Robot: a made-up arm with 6 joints. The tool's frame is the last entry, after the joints.
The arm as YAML. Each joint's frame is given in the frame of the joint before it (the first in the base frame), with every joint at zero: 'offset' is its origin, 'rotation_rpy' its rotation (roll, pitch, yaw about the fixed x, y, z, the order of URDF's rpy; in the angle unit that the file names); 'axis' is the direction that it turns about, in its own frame. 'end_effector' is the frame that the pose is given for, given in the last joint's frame.
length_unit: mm
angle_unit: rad
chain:
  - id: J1
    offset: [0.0, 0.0, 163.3]
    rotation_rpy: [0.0, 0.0, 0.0]
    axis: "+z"
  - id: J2
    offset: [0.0, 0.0, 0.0]
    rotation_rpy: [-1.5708, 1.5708, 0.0]
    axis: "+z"
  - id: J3
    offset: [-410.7, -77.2, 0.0]
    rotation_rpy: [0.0, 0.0, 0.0]
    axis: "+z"
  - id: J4
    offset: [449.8, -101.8, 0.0]
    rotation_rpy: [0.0, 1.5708, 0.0]
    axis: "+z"
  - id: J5
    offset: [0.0, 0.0, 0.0]
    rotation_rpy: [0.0, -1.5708, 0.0]
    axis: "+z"
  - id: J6
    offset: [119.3, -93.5, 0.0]
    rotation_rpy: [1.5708, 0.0, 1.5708]
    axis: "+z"
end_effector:
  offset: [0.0, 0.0, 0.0]
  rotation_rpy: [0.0, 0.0, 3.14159]
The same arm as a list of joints. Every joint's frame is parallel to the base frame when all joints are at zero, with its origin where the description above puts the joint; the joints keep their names.
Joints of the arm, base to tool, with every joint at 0 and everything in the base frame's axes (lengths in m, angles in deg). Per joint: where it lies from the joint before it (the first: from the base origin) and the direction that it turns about. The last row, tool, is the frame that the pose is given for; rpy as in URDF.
J1: xyz 0 0 0.1633 axis 0 0 1
J2: xyz 0 0 0 axis 0 1 0
J3: xyz 0.0772 0 0.4107 axis 0 1 0
J4: xyz 0.1018 0 -0.4498 axis 0 0 -1
J5: xyz 0 0 0 axis 0 1 0
J6: xyz 0.0935 0 -0.1193 axis 0 0 -1
tool: xyz 0 0 0 rpy 180 0 0

